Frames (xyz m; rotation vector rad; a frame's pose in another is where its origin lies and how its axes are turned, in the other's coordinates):
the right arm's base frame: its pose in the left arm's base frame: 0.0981 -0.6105 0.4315 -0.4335 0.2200 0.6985
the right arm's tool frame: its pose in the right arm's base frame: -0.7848 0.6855 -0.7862 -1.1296 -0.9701 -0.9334
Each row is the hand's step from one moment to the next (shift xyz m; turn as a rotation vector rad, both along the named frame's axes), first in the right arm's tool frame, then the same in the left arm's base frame.
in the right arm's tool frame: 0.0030 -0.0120 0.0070 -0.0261 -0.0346 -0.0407
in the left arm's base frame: -0.0111 -0.0002 0.0089 0.0014 -0.0591 0.0066
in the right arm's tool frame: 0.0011 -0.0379 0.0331 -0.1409 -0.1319 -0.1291
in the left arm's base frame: -0.0460 0.0022 0.0204 -0.0281 -0.2303 -0.0100
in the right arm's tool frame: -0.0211 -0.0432 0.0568 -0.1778 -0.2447 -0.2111
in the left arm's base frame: -0.0743 0.0031 0.0036 -0.0445 -0.3637 0.0423
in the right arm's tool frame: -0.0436 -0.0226 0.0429 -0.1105 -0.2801 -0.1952
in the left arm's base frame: -0.0598 -0.0072 -0.0249 -0.0535 -0.3359 0.1143
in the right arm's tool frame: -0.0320 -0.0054 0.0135 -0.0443 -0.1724 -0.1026
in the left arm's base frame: -0.0241 -0.0112 -0.0230 -0.0378 -0.1825 0.0864
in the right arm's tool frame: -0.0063 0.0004 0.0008 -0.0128 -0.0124 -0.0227
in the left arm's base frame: -0.0025 -0.0026 -0.0052 0.0054 -0.0283 0.0007
